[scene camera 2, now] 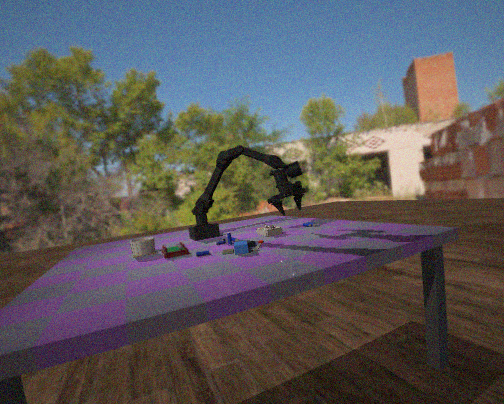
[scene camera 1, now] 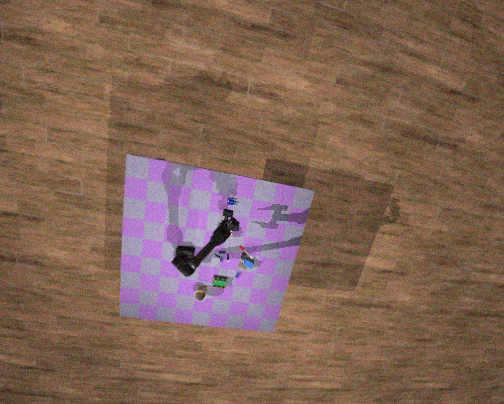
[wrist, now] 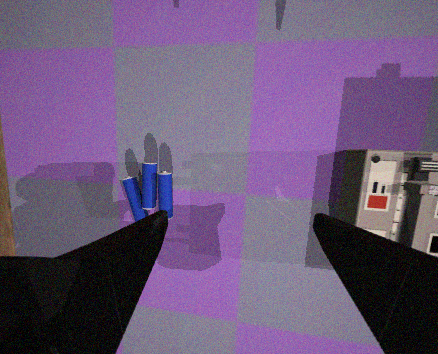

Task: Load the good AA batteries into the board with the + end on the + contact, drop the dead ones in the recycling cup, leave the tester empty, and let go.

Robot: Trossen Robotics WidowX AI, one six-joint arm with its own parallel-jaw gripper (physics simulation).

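Seen in the pictures: gripper, fingertip midpoint: [scene camera 2: 292,213] [scene camera 1: 229,217] [wrist: 240,218]; arm's base, link origin: [scene camera 2: 202,225] [scene camera 1: 182,257].
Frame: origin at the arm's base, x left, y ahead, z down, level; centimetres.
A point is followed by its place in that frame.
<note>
My gripper [scene camera 2: 291,211] @(y 30.1, x 34.5, z -1.9 cm) [wrist: 240,218] @(y 30.1, x 34.5, z -1.9 cm) is open and empty, high above the table. Three blue batteries [scene camera 1: 232,201] @(y 31.0, x 44.6, z 4.6 cm) [scene camera 2: 310,224] @(y 32.3, x 42.7, z 4.8 cm) [wrist: 149,185] @(y 30.9, x 43.9, z 4.5 cm) lie close together beyond the left fingertip in the wrist view. The grey tester [scene camera 2: 270,230] @(y 33.8, x 19.2, z 3.4 cm) [wrist: 363,220] @(y 28.6, x 24.9, z 2.9 cm) is at the right of the wrist view, partly behind the right finger and cut off by the edge; whether its slot holds a battery cannot be told. The green and dark red board [scene camera 1: 220,281] @(y 29.1, x -19.1, z 2.7 cm) [scene camera 2: 175,251] @(y 34.1, x -21.9, z 3.9 cm) stands near the pale recycling cup [scene camera 1: 200,295] @(y 14.7, x -34.7, z 4.5 cm) [scene camera 2: 143,247] @(y 19.6, x -31.3, z 2.5 cm). Its contacts and contents are too small to tell.
A small blue piece [scene camera 1: 238,275] @(y 42.3, x -13.0, z 4.5 cm) [scene camera 2: 203,253] @(y 42.4, x -14.1, z 5.1 cm) lies near the board. A blue block [scene camera 1: 248,263] @(y 48.6, x -1.7, z 2.9 cm) [scene camera 2: 245,247] @(y 52.9, x -2.7, z 3.9 cm) sits beside a red-tipped item [scene camera 1: 242,248] @(y 42.7, x 9.0, z 5.6 cm) [scene camera 2: 260,242] @(y 43.3, x 8.4, z 5.5 cm). Small dark blue objects [scene camera 1: 222,256] [scene camera 2: 229,239] stand between arm base [scene camera 2: 204,231] @(y 7.3, x -1.7, z 2.2 cm) and blue block.
</note>
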